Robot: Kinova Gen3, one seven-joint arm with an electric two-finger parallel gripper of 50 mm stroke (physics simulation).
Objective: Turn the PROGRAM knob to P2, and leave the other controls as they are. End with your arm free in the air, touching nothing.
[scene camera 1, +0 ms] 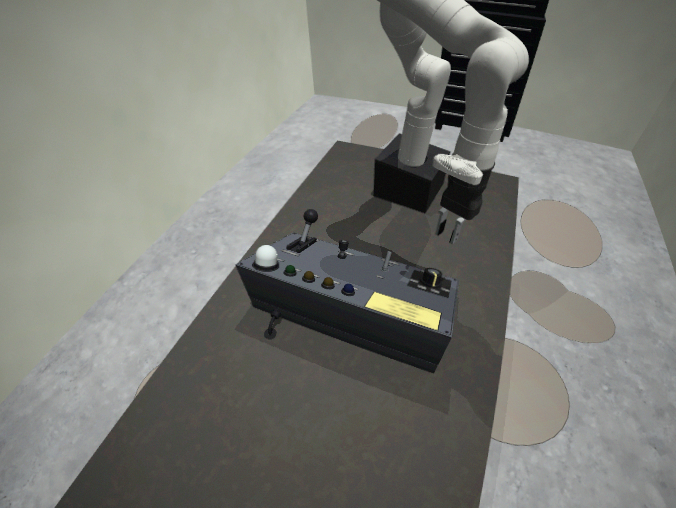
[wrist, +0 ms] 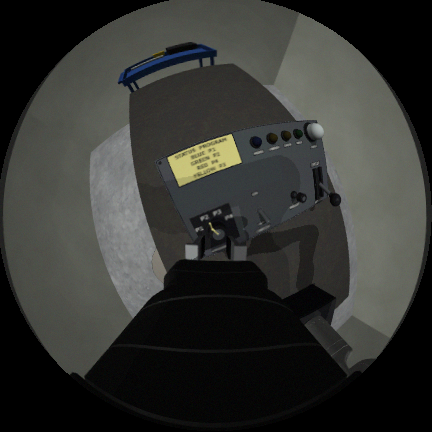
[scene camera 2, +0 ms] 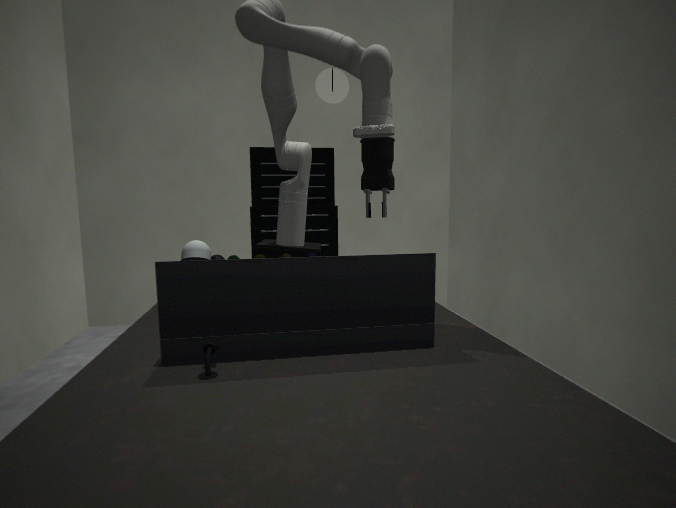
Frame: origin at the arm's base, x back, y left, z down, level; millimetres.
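Seen in the pictures: gripper, fingertip midpoint: (scene camera 1: pixel 446 237) (wrist: pixel 215 243) (scene camera 2: pixel 376 217); arm's base at its link origin: (scene camera 1: pixel 411 158) (wrist: pixel 311 325) (scene camera 2: pixel 290 244).
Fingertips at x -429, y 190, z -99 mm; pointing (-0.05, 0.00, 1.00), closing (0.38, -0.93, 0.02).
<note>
Pixels of each thing's middle, then the offset from my fingertips to it. "spot": a spot on its surface instead.
- PROGRAM knob at the middle of its body: (wrist: pixel 216 231) (scene camera 1: pixel 432 277) dz +137, dx -8, dy -6 mm
- control panel at a spot on its surface: (scene camera 1: pixel 360 270) spot: dz +132, dx -59, dy -176 mm
- P2 label at a spot on its surface: (wrist: pixel 204 218) spot: dz +134, dx -46, dy +11 mm
- toggle switch at the middle of its body: (wrist: pixel 263 215) (scene camera 1: pixel 387 260) dz +133, dx -1, dy -126 mm
- small black joystick at the middle of its body: (scene camera 1: pixel 342 251) (wrist: pixel 296 195) dz +138, dx -15, dy -246 mm
- white dome at a spot on its surface: (scene camera 2: pixel 195 250) (scene camera 1: pixel 261 260) spot: dz +46, dx -185, dy -369 mm
- yellow status label at a spot on its surface: (scene camera 1: pixel 403 310) (wrist: pixel 204 157) spot: dz +77, dx -164, dy -37 mm
The PROGRAM knob (scene camera 1: pixel 432 277) (wrist: pixel 218 233) is black with a yellow pointer line, at the right end of the control panel (scene camera 1: pixel 360 270) (wrist: pixel 270 175). In the wrist view its pointer is directed at the P2 label (wrist: pixel 204 218), between P1 and P3. My gripper (scene camera 1: pixel 446 236) (scene camera 2: pixel 376 215) (wrist: pixel 215 243) is open and empty. It hangs in the air above the panel's height, apart from the knob, with its fingers pointing down. The knob is hidden behind the panel box in scene camera 2.
On the panel stand a toggle switch (scene camera 1: pixel 386 260) (wrist: pixel 263 216), a small black joystick (scene camera 1: pixel 342 248), a ball-topped lever (scene camera 1: pixel 310 216) (wrist: pixel 335 199), a white dome (scene camera 1: pixel 266 256) (scene camera 2: pixel 195 250) and several coloured buttons. A yellow status label (scene camera 1: pixel 403 310) (wrist: pixel 205 160) lies near the edge.
</note>
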